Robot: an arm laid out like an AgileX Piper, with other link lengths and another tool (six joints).
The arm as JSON. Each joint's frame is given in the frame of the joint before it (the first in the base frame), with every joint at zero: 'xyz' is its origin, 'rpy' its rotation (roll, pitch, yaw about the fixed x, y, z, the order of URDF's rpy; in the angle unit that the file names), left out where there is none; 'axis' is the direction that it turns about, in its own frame. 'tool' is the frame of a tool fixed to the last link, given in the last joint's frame.
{
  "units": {
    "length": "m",
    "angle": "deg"
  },
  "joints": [
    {
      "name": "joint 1",
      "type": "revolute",
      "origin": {
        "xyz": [
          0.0,
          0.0,
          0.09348
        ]
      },
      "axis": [
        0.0,
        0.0,
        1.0
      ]
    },
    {
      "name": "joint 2",
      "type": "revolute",
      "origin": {
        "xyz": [
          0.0,
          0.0,
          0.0
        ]
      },
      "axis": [
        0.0,
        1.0,
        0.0
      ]
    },
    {
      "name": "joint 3",
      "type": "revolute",
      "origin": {
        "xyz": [
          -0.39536,
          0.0,
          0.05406
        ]
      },
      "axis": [
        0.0,
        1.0,
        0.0
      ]
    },
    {
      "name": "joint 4",
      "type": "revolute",
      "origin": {
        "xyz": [
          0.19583,
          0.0,
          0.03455
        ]
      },
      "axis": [
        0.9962,
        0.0,
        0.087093
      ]
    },
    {
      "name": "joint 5",
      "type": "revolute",
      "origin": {
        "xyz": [
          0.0,
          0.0,
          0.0
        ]
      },
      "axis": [
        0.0,
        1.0,
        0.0
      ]
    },
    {
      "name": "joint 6",
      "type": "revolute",
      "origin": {
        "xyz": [
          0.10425,
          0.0,
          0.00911
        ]
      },
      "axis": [
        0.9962,
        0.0,
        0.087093
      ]
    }
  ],
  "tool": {
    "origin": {
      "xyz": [
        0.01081,
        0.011,
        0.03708
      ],
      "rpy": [
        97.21,
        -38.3,
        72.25
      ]
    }
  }
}
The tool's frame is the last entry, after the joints.
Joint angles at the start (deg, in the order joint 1, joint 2, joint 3, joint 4, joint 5, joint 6): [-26.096, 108.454, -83.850, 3.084, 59.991, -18.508]
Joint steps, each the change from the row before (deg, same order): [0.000, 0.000, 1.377, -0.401, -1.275, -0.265]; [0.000, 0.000, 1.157, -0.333, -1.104, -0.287]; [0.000, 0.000, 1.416, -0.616, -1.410, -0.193]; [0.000, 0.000, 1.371, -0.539, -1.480, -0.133]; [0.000, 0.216, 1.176, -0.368, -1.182, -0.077]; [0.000, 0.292, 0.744, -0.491, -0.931, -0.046]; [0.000, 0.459, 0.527, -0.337, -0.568, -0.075]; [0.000, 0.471, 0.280, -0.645, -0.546, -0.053]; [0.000, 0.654, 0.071, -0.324, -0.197, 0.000]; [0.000, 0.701, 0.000, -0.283, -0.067, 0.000]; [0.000, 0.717, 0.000, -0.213, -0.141, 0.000]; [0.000, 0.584, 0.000, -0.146, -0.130, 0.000]
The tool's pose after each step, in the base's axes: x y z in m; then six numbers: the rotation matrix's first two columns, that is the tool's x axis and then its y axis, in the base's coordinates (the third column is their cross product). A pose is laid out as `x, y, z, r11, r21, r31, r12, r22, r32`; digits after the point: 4 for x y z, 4 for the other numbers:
0.3880, -0.1611, 0.2864, 0.7440, 0.6405, -0.1902, 0.6669, -0.7294, 0.1527
0.3865, -0.1608, 0.2824, 0.7393, 0.6440, -0.1965, 0.6720, -0.7243, 0.1544
0.3846, -0.1609, 0.2774, 0.7340, 0.6470, -0.2063, 0.6776, -0.7183, 0.1582
0.3830, -0.1609, 0.2728, 0.7300, 0.6491, -0.2139, 0.6819, -0.7130, 0.1632
0.3820, -0.1610, 0.2673, 0.7262, 0.6510, -0.2209, 0.6856, -0.7098, 0.1619
0.3819, -0.1616, 0.2628, 0.7221, 0.6529, -0.2287, 0.6896, -0.7057, 0.1628
0.3822, -0.1623, 0.2577, 0.7174, 0.6554, -0.2362, 0.6938, -0.7026, 0.1578
0.3831, -0.1636, 0.2534, 0.7114, 0.6581, -0.2465, 0.6995, -0.6970, 0.1577
0.3846, -0.1648, 0.2484, 0.7069, 0.6601, -0.2541, 0.7031, -0.6950, 0.1506
0.3862, -0.1659, 0.2432, 0.7022, 0.6621, -0.2617, 0.7065, -0.6934, 0.1416
0.3879, -0.1671, 0.2380, 0.6982, 0.6639, -0.2680, 0.7093, -0.6922, 0.1331
0.3894, -0.1680, 0.2338, 0.6951, 0.6653, -0.2726, 0.7113, -0.6914, 0.1263

